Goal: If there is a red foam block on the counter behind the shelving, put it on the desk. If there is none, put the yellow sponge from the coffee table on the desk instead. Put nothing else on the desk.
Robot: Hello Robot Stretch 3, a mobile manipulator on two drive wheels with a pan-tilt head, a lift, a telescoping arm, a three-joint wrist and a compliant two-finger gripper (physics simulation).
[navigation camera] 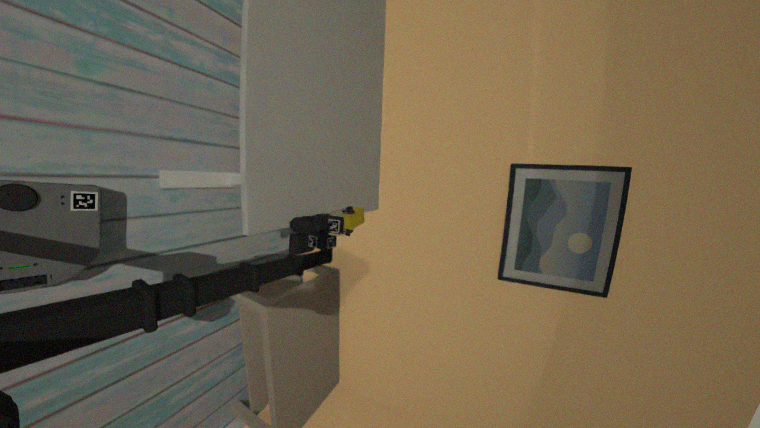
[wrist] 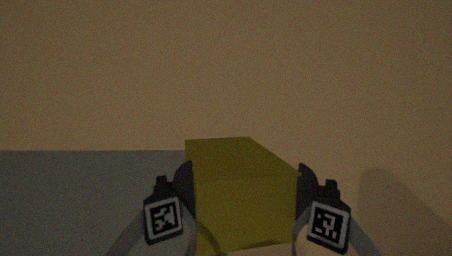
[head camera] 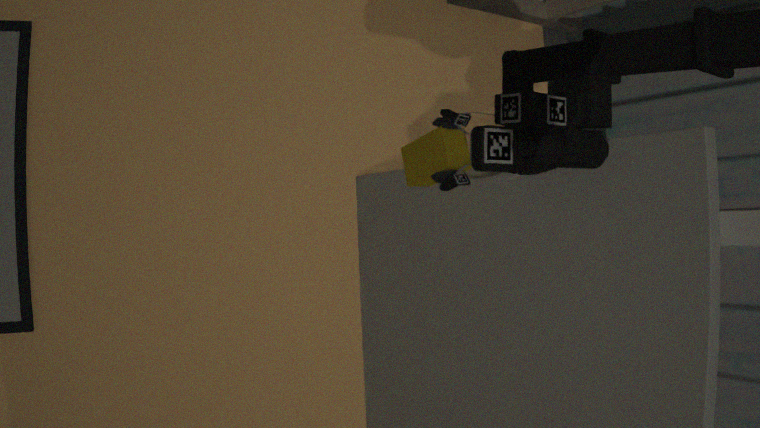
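Pixels of known places: gripper, fingertip midpoint: [navigation camera: 352, 220] [wrist: 242, 181] [head camera: 437, 150]; robot's base, link origin: [navigation camera: 17, 196].
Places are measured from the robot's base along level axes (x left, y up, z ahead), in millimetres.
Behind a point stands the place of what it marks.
My gripper [head camera: 445, 151] @(x -770, y 769, z -18 mm) [navigation camera: 349, 221] @(x -770, y 769, z -18 mm) [wrist: 242, 181] @(x -770, y 769, z -18 mm) is shut on the yellow sponge [head camera: 422, 159] @(x -779, y 790, z -4 mm) [navigation camera: 358, 217] @(x -783, y 790, z -3 mm) [wrist: 230, 157] @(x -765, y 789, z -9 mm), a boxy yellow block with one finger on each side. The sponge sticks out past the fingertips. A large plain grey top [head camera: 531, 276] @(x -613, y 720, z 151 mm) [navigation camera: 313, 106] @(x -551, y 720, z 365 mm) [wrist: 75, 200] @(x -833, y 720, z 166 mm), which looks like the desk, lies beside the gripper. In the head view the sponge overlaps its near-wall corner; how far the sponge is above it I cannot tell. No red foam block, counter, shelving or coffee table can be made out in these views.
A tan wall [head camera: 186, 212] @(x -1147, y 1060, z 95 mm) [navigation camera: 452, 132] @(x -1113, y 1090, z 442 mm) [wrist: 225, 65] @(x -1154, y 903, z 30 mm) runs along the grey top, with a framed picture [navigation camera: 566, 228] @(x -1131, y 1609, z 24 mm) on it. A pale grey-brown piece of furniture [navigation camera: 303, 340] @(x -855, y 451, z -722 mm) stands below my extended arm in the navigation view. The floor [navigation camera: 132, 95] @(x -261, y 0, z 417 mm) has bluish planks.
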